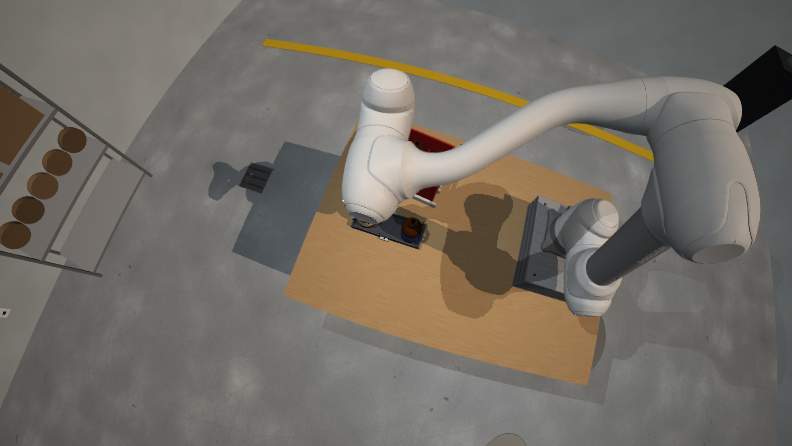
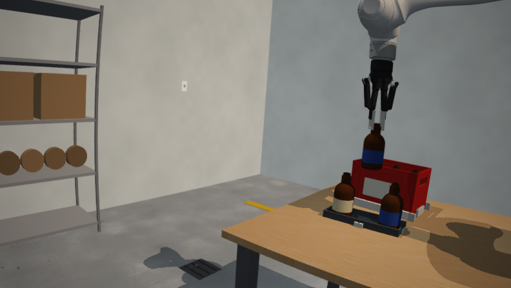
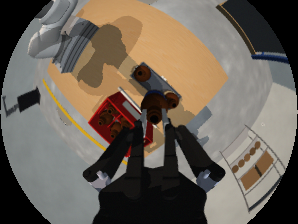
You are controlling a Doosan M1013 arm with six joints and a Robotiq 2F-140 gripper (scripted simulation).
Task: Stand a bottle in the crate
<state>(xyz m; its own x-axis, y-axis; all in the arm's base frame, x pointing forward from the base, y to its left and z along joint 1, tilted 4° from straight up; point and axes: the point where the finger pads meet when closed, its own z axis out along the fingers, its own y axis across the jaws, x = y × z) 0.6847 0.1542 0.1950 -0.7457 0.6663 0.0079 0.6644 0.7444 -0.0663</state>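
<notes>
My hand is 90 mm above the glass bottle. From my hand the other things lie so: dark tray (10 mm behind, 30 mm to the left, 340 mm below); red crate (10 mm behind, 220 mm to the right, 270 mm below).
</notes>
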